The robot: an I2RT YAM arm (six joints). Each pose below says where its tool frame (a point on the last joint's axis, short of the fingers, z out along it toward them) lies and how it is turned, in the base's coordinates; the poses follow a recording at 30 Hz.
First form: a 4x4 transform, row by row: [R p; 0 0 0 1], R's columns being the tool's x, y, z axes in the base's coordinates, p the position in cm. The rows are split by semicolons.
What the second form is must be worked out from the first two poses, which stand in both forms.
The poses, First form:
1: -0.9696 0.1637 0.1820 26.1; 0.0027 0.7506 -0.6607 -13.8; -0.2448 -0.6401 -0.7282 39.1; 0 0 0 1
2: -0.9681 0.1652 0.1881 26.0; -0.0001 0.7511 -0.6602 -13.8; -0.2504 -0.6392 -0.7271 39.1; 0 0 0 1
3: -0.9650 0.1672 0.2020 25.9; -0.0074 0.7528 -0.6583 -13.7; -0.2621 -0.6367 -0.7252 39.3; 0 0 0 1
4: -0.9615 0.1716 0.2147 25.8; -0.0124 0.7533 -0.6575 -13.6; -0.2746 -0.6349 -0.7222 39.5; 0 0 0 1
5: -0.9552 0.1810 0.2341 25.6; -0.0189 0.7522 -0.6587 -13.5; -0.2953 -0.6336 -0.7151 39.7; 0 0 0 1
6: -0.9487 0.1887 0.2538 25.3; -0.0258 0.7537 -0.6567 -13.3; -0.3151 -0.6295 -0.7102 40.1; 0 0 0 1
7: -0.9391 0.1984 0.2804 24.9; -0.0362 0.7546 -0.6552 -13.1; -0.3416 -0.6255 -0.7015 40.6; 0 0 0 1
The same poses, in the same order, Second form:
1:
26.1 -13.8 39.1
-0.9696 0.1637 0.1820
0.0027 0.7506 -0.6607
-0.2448 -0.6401 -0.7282

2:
26.0 -13.8 39.1
-0.9681 0.1652 0.1881
-0.0001 0.7511 -0.6602
-0.2504 -0.6392 -0.7271

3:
25.9 -13.7 39.3
-0.9650 0.1672 0.2020
-0.0074 0.7528 -0.6583
-0.2621 -0.6367 -0.7252

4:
25.8 -13.6 39.5
-0.9615 0.1716 0.2147
-0.0124 0.7533 -0.6575
-0.2746 -0.6349 -0.7222

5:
25.6 -13.5 39.7
-0.9552 0.1810 0.2341
-0.0189 0.7522 -0.6587
-0.2953 -0.6336 -0.7151

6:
25.3 -13.3 40.1
-0.9487 0.1887 0.2538
-0.0258 0.7537 -0.6567
-0.3151 -0.6295 -0.7102

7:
24.9 -13.1 40.6
-0.9391 0.1984 0.2804
-0.0362 0.7546 -0.6552
-0.3416 -0.6255 -0.7015

